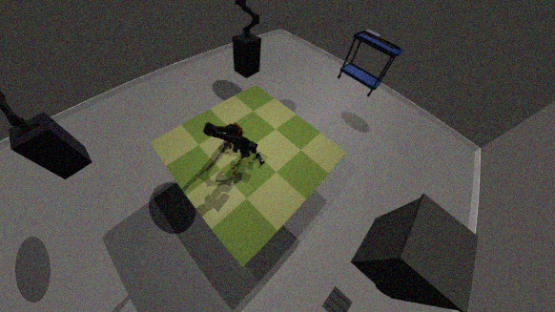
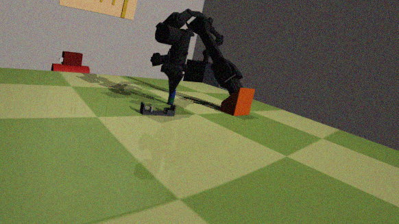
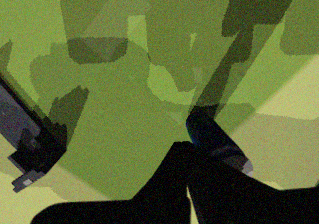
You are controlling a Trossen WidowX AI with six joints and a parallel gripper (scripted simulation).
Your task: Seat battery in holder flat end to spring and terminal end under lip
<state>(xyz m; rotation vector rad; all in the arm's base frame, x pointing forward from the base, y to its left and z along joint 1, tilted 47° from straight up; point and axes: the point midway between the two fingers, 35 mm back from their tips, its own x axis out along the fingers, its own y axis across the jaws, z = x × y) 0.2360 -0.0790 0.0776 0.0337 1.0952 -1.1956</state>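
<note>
My gripper tip is now 20 mm past the battery, 10 mm to the left of it and 10 mm above it.
</note>
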